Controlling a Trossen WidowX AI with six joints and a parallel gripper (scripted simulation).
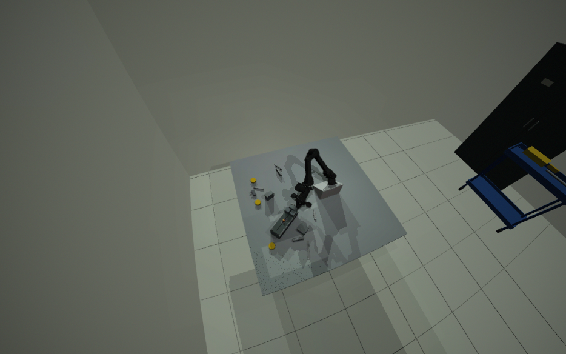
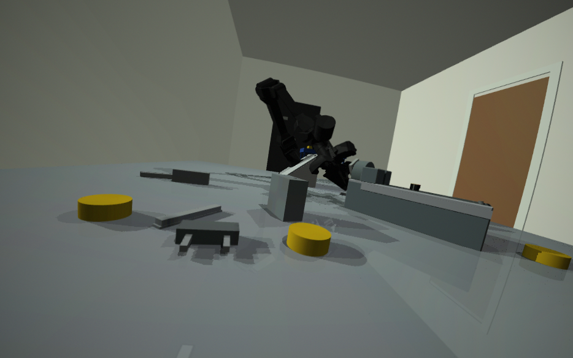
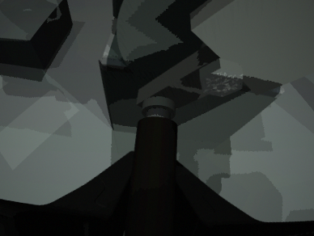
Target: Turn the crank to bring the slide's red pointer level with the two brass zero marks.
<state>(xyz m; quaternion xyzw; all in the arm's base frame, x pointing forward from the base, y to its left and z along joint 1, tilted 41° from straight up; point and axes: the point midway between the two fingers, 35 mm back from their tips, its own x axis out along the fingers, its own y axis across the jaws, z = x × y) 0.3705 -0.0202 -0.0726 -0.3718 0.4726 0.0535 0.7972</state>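
Right now my gripper tip is 3 cm below the dark crank handle, 2 cm past it and 1 cm to the left of it. Also, from my gripper tip: bracket (34 cm to the right, 27 cm ahead, 3 cm below); then red pointer (16 cm ahead, 6 cm to the left, 4 cm above).
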